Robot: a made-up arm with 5 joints.
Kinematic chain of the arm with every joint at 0, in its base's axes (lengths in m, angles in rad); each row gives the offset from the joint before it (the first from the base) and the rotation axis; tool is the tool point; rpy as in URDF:
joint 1: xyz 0 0 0.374 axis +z
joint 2: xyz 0 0 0 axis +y
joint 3: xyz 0.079 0 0.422 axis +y
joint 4: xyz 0.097 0 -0.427 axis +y
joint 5: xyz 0.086 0 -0.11 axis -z
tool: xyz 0 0 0 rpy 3.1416 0 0
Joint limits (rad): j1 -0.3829..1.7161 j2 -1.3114..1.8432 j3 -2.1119..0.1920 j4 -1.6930..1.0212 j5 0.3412..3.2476
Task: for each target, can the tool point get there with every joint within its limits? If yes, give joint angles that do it. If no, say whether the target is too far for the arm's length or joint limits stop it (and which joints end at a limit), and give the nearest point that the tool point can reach.
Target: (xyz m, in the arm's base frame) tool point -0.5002 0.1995 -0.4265
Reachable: no: joint limits stop it (at a limit: joint 1, joint 2) | nearest point -0.0403 0.2751 -0.3831 | short by 0.468 m
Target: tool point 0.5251 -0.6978 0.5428
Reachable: no: joint limits stop it (at a limit: joint 1) | nearest point 0.6936 -0.2794 0.5428 | short by 0.451 m
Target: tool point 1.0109 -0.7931 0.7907
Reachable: no: too far | nearest point 0.8484 -0.3417 0.6828 | short by 0.492 m
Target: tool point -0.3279 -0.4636 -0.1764
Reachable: no: joint limits stop it (at a limit: joint 2) | nearest point -0.0895 -0.1265 -0.0201 | short by 0.442 m
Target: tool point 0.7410 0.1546 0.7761
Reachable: yes | joints 0.2057 0.4462 -1.6447 -0.7501 0.7005
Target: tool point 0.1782 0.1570 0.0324
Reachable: yes | joints 0.7224 0.8907 -0.2919 -0.0808 1.5120
